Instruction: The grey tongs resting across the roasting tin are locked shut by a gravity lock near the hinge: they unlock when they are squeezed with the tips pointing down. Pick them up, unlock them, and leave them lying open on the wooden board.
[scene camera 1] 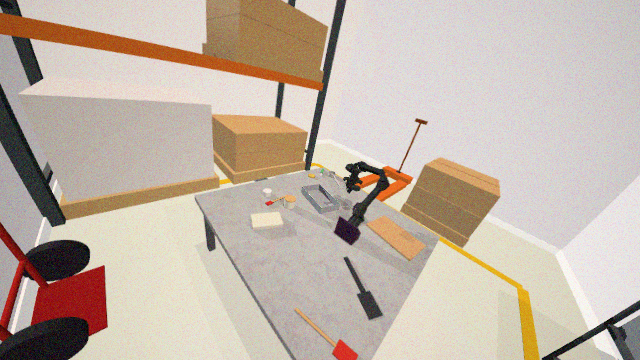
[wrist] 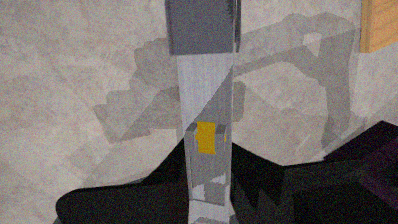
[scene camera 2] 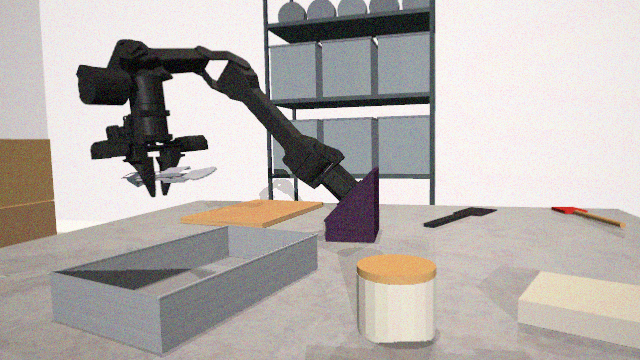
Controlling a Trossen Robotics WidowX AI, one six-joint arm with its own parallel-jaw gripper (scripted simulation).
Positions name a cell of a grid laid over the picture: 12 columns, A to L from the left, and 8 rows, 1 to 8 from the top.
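Scene camera 2 shows the gripper (scene camera 2: C5) together with a cork-lidded jar (scene camera 2: H7). The wrist view shows the gripper (wrist: G6) too, while the jar is out of frame in the wrist view.
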